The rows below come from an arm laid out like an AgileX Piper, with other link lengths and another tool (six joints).
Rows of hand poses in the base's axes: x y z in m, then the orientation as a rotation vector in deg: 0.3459 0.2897 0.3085 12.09 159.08 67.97; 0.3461 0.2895 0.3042 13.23 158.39 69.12; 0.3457 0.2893 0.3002 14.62 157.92 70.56; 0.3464 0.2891 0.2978 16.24 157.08 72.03; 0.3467 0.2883 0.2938 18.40 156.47 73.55; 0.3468 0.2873 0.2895 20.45 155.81 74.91; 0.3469 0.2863 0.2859 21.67 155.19 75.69; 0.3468 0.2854 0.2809 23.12 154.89 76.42; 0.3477 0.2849 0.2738 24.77 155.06 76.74; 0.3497 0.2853 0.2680 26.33 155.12 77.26; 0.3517 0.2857 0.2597 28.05 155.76 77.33
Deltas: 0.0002 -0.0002 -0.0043 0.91 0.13 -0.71; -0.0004 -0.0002 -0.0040 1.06 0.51 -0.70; 0.0007 -0.0002 -0.0024 1.16 0.31 -0.97; 0.0003 -0.0008 -0.0040 1.18 0.74 -1.15; 0.0001 -0.0010 -0.0043 1.08 0.64 -1.12; 0.0001 -0.0010 -0.0036 0.67 0.20 -0.77; -0.0001 -0.0009 -0.0050 0.59 0.55 -0.75; 0.0009 -0.0005 -0.0071 0.26 0.90 -0.71; 0.0020 0.0004 -0.0058 0.40 0.84 -0.66; 0.0020 0.0004 -0.0083 0.03 1.25 -0.55
